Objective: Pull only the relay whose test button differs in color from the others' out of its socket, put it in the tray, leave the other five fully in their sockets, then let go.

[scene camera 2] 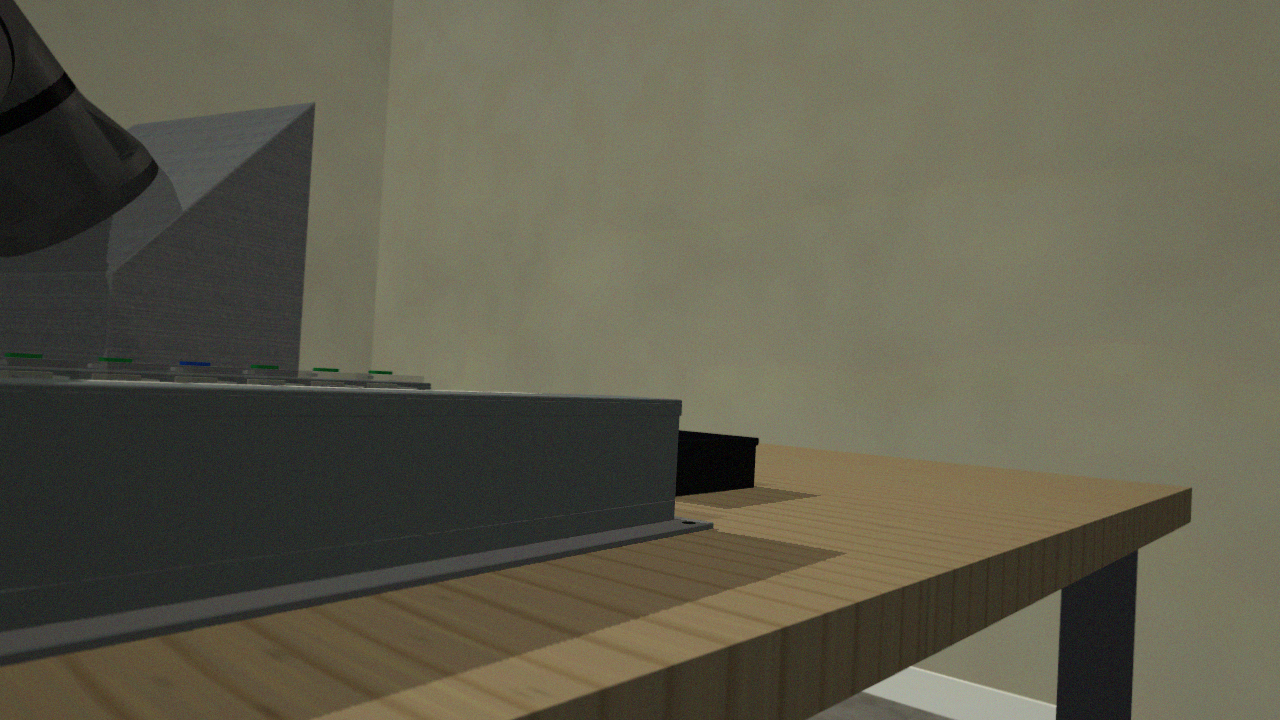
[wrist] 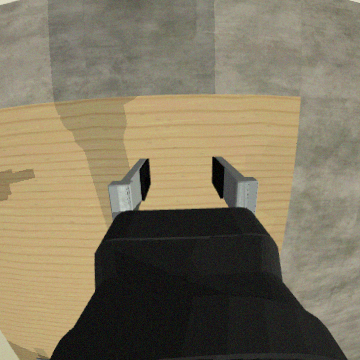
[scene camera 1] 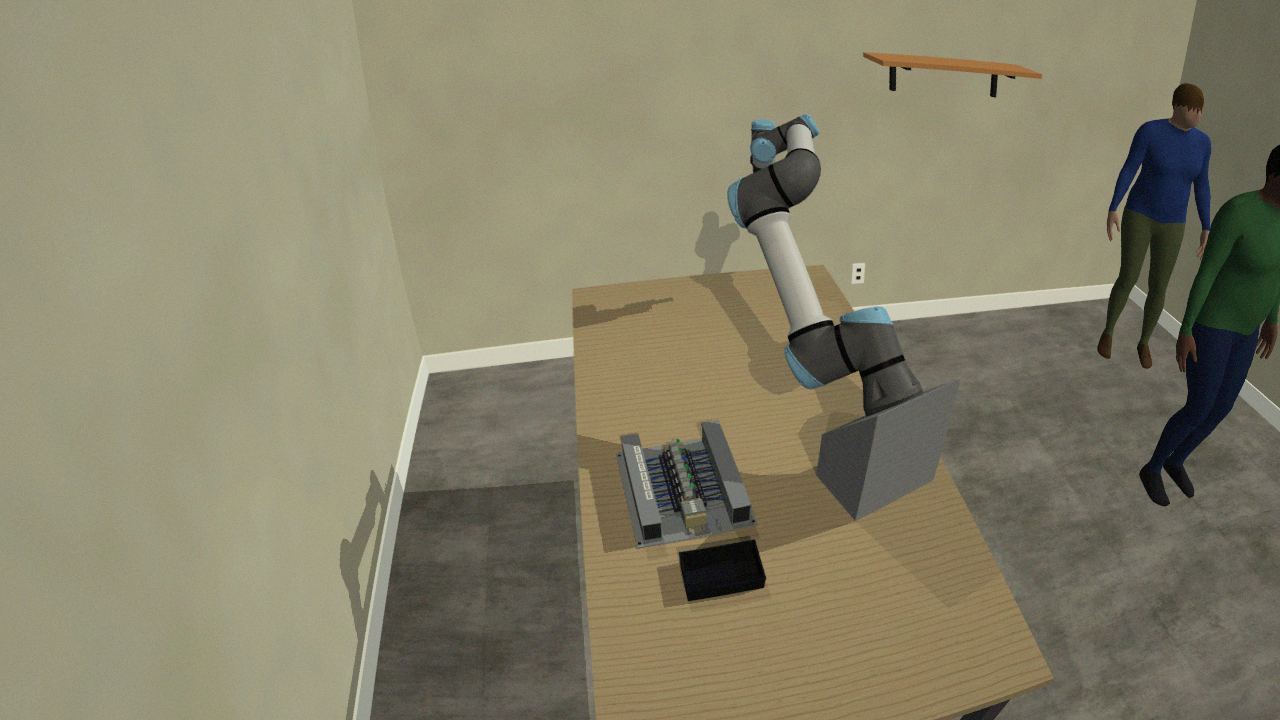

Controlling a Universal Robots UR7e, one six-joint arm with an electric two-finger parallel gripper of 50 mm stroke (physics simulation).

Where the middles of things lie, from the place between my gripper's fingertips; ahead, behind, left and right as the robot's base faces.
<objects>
I see the panel (scene camera 1: 673, 529) 51 cm ahead of my hand, 86 cm to the left of it and 25 cm below it.
</objects>
